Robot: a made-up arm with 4 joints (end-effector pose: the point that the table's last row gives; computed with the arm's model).
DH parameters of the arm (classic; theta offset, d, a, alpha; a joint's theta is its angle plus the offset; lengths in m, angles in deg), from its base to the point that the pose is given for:
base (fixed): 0 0.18 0 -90
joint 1: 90 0 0.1 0
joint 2: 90 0.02 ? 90
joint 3: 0 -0.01 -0.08 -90
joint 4: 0 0.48 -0.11 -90
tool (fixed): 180 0.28 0 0
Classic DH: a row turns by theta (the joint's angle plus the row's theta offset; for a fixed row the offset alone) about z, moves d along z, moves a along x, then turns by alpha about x.
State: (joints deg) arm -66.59 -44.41 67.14 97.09
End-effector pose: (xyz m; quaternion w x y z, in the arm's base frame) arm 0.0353 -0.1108 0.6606 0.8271 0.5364 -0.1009 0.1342
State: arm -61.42 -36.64 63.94 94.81
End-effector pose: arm 0.1375 -0.0834 0.6592 0.8480 0.5261 -0.0241 0.0593
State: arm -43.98 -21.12 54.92 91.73
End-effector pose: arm 0.3900 0.0041 0.5411 0.8635 0.4517 0.2044 -0.0926
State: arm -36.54 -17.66 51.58 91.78
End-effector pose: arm 0.4563 0.0390 0.4640 0.8524 0.4160 0.2900 -0.1273
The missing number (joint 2, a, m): 0.07
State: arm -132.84 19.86 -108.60 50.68
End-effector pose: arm 0.2297 0.2141 -0.3828 0.4994 -0.8038 -0.3019 0.1154
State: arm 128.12 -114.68 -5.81 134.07
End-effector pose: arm -0.0573 0.5183 -0.0346 0.2794 -0.0440 0.9588 0.0251
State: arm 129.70 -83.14 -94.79 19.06
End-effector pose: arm -0.2964 0.2544 0.8229 0.5689 0.1749 0.3668 0.7149
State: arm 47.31 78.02 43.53 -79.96
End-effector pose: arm -0.0138 0.4896 -0.0926 0.8569 -0.3618 0.3582 0.0812
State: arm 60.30 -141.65 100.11 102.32
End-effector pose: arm 0.1204 -0.3892 0.4475 0.6313 0.7663 0.1168 0.0245
